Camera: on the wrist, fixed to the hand. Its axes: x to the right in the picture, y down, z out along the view.
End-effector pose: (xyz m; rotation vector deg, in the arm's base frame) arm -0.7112 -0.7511 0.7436 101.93 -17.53 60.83
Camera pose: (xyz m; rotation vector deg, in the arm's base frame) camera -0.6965 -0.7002 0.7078 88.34 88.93 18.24
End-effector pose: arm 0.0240 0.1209 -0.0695 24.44 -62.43 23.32
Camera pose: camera 0.0737 0.0896 -0.0949 84.14 0.72 -31.07
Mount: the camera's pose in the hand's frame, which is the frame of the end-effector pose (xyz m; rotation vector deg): -0.0062 -0.0554 -0.0314 35.42 24.84 -87.26
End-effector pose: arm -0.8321 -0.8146 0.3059 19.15 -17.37 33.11
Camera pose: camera -0.7993 -0.8490 0.2630 50.39 33.08 -45.65
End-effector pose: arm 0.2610 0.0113 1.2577 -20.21 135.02 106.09
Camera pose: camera 0.2827 -0.0308 1.2147 -104.92 91.93 19.02
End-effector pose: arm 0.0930 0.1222 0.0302 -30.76 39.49 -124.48
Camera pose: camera 0.0483 0.1669 0.0401 7.82 18.45 142.18
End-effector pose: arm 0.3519 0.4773 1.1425 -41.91 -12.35 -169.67
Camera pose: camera 0.3367 0.5273 1.1057 -11.75 63.02 94.24
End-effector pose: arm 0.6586 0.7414 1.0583 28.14 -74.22 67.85
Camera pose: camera 0.7224 0.7441 1.0614 72.23 3.72 14.84
